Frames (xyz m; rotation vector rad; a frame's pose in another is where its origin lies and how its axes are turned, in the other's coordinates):
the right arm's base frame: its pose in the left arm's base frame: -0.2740 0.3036 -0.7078 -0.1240 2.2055 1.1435
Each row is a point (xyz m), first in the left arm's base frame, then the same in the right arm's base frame.
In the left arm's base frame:
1: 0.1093 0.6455 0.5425
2: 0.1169 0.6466 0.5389
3: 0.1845 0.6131 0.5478
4: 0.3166 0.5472 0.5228
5: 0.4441 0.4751 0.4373
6: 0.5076 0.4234 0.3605
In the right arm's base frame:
1: -0.9599 0.9493 -0.0669
2: -0.9636 0.9447 -0.0608
3: -1.0288 0.9060 -0.0563
4: -1.1317 0.8005 -0.0302
5: -1.1972 0.6503 0.0139
6: -1.2130 0.5418 0.0380

